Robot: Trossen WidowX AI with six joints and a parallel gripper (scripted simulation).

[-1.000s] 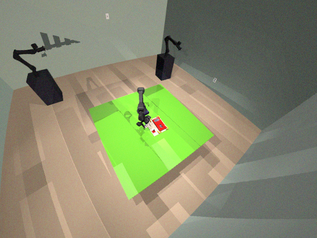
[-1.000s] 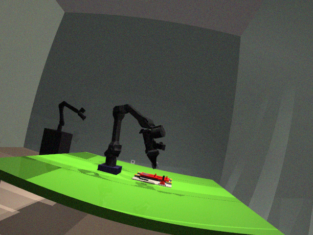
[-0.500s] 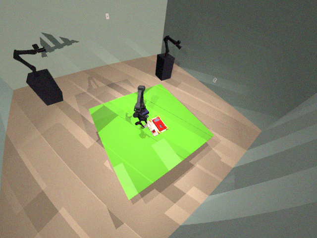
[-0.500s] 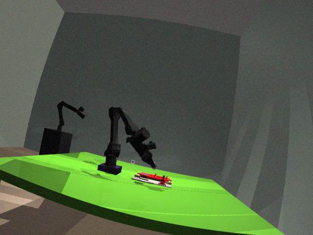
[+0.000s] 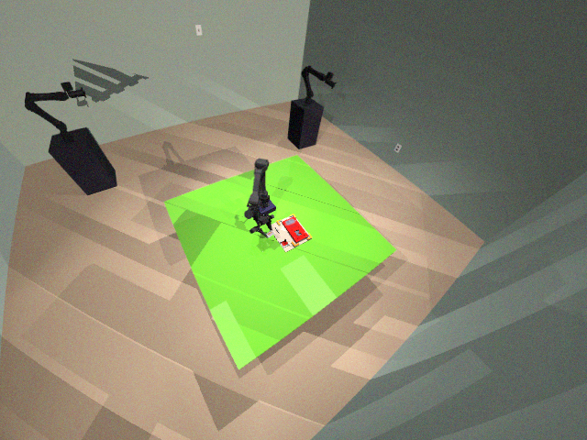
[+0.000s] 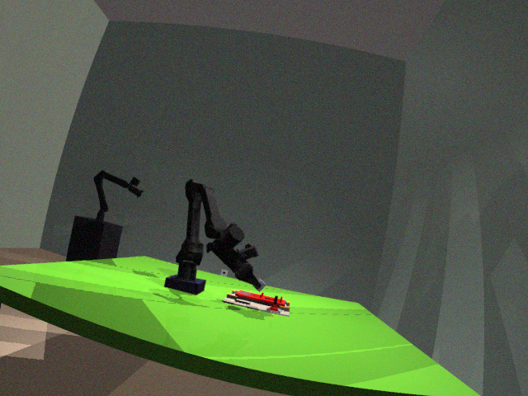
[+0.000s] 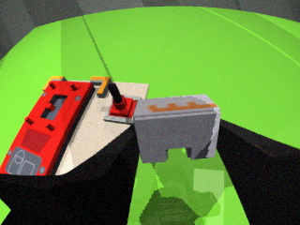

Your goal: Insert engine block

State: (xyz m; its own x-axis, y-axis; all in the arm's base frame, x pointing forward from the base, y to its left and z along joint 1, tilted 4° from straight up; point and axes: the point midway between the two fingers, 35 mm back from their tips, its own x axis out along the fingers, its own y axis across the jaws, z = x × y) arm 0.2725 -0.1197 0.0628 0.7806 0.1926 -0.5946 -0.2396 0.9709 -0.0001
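Right now my gripper tip is 6 cm short of the black peg, 9 cm to the right of it and 6 cm above it. The rest, counted from my gripper tip: engine block (1 cm behind); beige base plate (1 cm ahead, 18 cm to the left, 9 cm below).
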